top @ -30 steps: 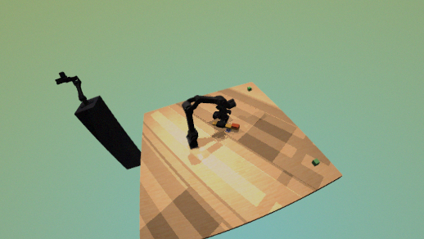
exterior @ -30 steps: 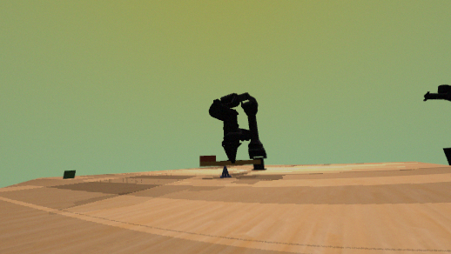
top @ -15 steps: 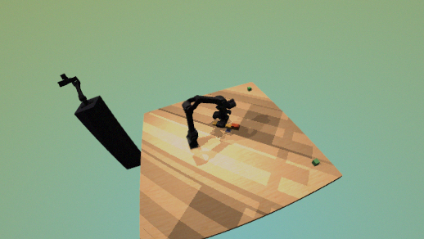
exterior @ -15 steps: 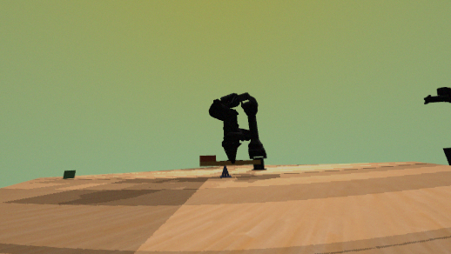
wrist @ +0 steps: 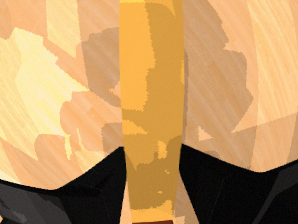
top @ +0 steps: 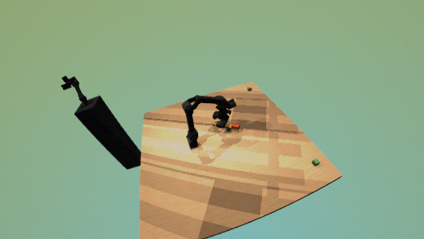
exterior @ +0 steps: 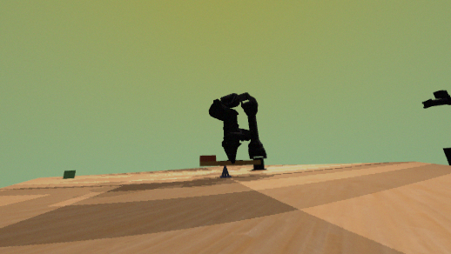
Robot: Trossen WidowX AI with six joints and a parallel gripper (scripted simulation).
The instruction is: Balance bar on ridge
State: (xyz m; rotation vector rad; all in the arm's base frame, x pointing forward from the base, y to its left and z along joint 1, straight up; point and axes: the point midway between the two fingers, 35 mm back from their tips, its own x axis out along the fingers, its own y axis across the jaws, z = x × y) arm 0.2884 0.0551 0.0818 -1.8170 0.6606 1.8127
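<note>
My gripper tip is 2 cm short of the ridge, 2 cm to the left of it and 3 cm above it.
</note>
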